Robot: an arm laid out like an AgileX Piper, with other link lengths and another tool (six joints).
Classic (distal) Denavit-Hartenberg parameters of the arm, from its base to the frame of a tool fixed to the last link. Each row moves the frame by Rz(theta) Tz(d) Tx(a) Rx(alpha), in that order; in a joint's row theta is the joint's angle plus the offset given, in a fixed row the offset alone. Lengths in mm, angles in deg.
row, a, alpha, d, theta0
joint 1, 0, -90, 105.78, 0
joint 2, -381.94, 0, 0, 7.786
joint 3, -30.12, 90, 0, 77.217
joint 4, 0, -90, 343.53, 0
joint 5, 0, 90, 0, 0
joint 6, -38.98, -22.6, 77.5, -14.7
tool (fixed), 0, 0, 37.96, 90
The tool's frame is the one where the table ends.
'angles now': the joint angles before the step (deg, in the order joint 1, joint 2, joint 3, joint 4, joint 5, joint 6). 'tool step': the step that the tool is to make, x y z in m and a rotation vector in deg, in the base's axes. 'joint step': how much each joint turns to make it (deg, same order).
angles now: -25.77 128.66 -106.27 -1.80 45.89 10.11
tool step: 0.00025 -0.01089 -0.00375 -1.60 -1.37 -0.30
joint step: -0.75 0.63 -0.07 -0.85 -2.51 -0.11
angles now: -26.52 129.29 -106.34 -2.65 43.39 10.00
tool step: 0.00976 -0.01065 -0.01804 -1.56 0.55 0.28
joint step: -0.30 3.13 -2.75 -1.74 -0.59 0.00
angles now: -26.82 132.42 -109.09 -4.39 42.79 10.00
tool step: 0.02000 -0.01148 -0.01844 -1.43 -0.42 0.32
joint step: -0.02 4.99 -6.13 -1.14 0.12 0.00
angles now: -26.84 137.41 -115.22 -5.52 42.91 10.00
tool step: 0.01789 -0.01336 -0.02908 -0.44 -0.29 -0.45
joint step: -0.24 5.84 -6.41 -0.47 0.13 0.39
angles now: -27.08 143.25 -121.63 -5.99 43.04 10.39
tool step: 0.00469 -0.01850 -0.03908 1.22 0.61 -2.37
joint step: -0.99 5.15 -3.99 0.01 0.06 1.59
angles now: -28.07 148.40 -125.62 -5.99 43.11 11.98
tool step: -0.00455 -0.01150 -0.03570 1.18 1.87 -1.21
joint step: -0.89 3.08 -0.78 -0.04 -0.07 0.39
